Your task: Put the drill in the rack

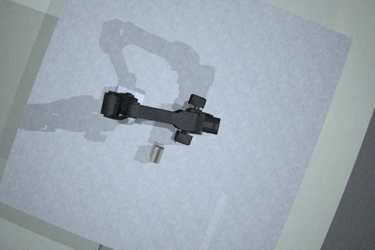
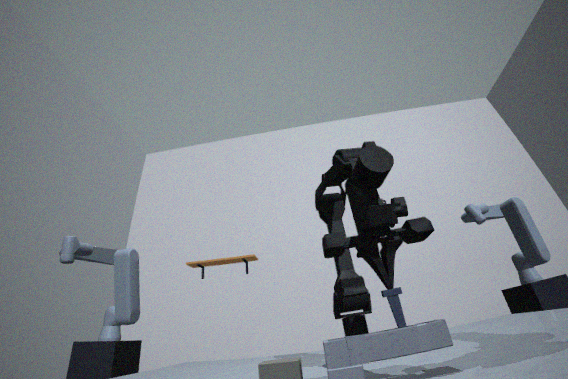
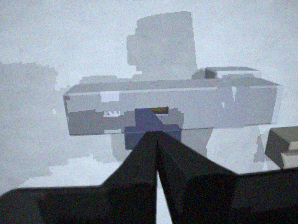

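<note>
The blue key is 3 cm below my gripper tip. Round my gripper tip: drill 1 cm behind, 5 cm to the right, 8 cm below; rack 10 cm behind, 19 cm to the right, 11 cm below; long grey block 1 cm behind, 3 cm to the right, 8 cm below.
</note>
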